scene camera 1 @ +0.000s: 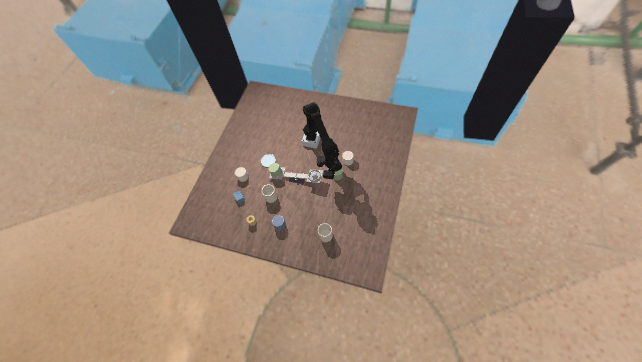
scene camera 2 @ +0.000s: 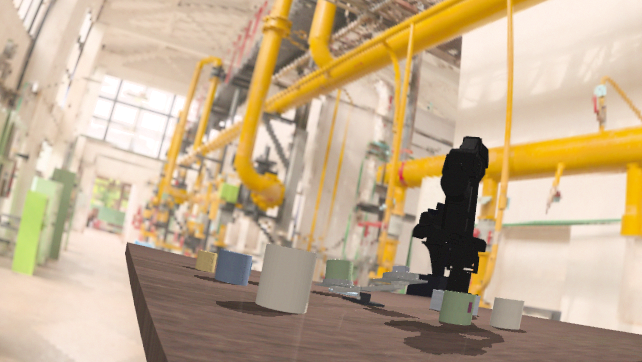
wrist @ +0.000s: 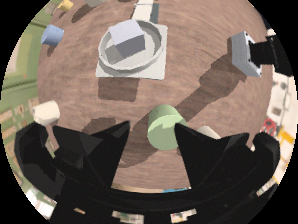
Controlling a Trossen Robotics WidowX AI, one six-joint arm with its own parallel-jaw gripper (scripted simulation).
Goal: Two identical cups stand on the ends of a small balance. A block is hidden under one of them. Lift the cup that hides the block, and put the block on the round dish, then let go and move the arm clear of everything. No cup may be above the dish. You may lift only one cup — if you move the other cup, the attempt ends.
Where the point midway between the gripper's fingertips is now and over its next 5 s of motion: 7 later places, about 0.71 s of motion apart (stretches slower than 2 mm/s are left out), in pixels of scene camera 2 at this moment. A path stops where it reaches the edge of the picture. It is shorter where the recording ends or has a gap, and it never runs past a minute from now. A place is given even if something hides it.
My gripper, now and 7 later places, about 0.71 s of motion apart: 444,279; 404,255; 400,269; 399,275; 405,243; 370,240; 346,252; 349,270
